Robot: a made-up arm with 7 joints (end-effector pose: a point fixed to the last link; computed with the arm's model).
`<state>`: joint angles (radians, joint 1 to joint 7).
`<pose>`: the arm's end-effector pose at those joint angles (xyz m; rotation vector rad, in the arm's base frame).
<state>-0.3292 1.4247 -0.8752 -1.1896 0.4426 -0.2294 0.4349</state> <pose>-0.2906 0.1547 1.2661 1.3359 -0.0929 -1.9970</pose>
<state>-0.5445 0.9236 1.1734 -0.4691 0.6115 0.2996 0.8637</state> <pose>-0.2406 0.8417 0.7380 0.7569 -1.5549 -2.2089</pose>
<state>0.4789 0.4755 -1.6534 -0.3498 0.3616 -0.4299 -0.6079</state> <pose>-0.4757 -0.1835 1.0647 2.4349 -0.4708 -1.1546</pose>
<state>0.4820 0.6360 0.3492 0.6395 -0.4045 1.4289 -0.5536</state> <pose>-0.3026 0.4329 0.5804 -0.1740 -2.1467 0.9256</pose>
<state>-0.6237 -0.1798 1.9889 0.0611 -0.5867 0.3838 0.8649</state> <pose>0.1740 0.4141 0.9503 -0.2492 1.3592 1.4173</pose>
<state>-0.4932 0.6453 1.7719 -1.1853 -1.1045 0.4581 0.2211</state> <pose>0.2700 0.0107 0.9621 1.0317 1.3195 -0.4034</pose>
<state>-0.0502 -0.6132 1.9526 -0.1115 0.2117 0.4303 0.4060</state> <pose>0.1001 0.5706 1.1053 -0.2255 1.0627 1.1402</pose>
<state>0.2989 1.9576 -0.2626 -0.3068 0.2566 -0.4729 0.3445</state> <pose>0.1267 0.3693 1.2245 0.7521 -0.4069 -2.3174</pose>
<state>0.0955 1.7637 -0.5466 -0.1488 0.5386 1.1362 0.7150</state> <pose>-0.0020 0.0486 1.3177 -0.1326 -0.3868 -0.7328</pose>
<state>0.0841 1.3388 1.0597 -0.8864 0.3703 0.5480 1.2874</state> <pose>0.3824 0.7571 0.4589 0.4007 1.7167 2.3768</pose>
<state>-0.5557 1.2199 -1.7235 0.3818 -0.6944 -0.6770 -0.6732</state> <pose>0.2774 -0.3205 0.7213 -1.9129 -1.8276 1.4278</pose>
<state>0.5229 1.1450 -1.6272 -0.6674 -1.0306 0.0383 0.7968</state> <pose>-0.1458 0.2789 0.8564 1.9622 -0.9637 -1.8094</pose>
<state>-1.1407 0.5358 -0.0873 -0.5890 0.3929 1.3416 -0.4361</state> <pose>-0.5779 -0.1720 0.4782 1.9454 -2.2088 -0.0151</pose>
